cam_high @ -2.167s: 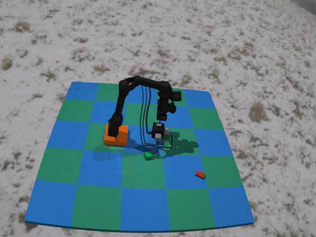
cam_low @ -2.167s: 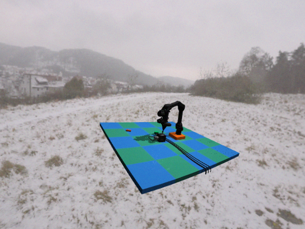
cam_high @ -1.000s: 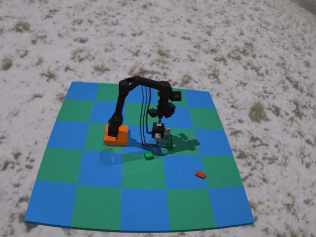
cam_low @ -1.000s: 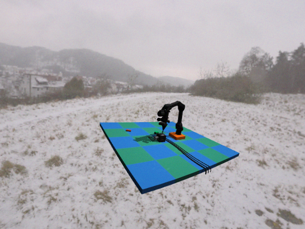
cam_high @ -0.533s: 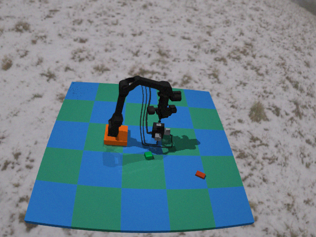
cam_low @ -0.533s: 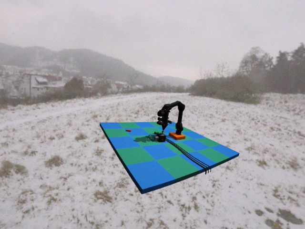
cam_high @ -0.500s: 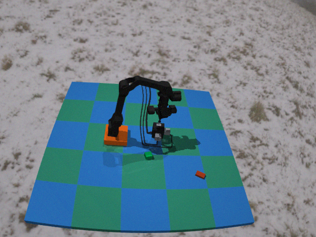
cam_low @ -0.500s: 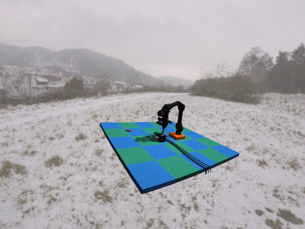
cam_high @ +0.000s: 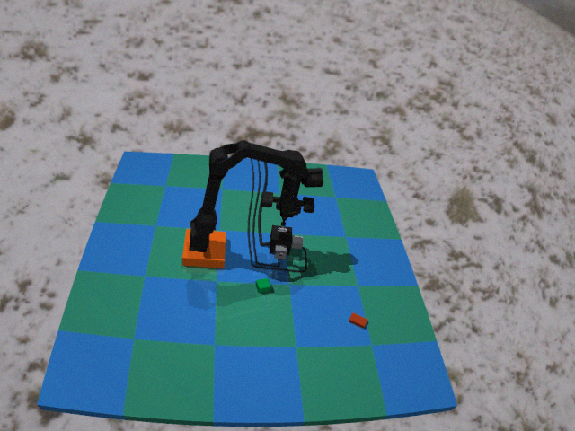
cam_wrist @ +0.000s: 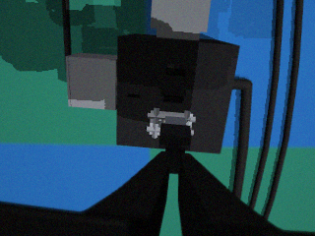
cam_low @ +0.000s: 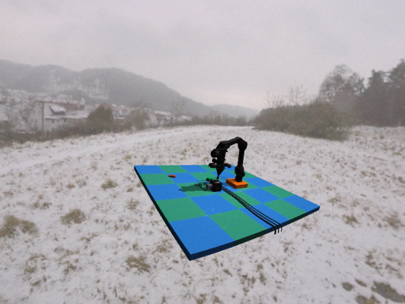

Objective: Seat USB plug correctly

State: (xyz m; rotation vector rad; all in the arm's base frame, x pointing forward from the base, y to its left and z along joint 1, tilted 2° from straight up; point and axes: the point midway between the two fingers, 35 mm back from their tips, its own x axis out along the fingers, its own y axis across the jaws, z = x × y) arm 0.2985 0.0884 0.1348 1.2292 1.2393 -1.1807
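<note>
Right now my gripper tip is 2 cm above the dark USB plug. The rest, counted from my gripper tip: red block: 33 cm to the right, 28 cm ahead, 13 cm below; then green block: 22 cm to the right, 12 cm below, 5 cm behind; then silver-framed socket: 6 cm below, 1 cm to the left.
</note>
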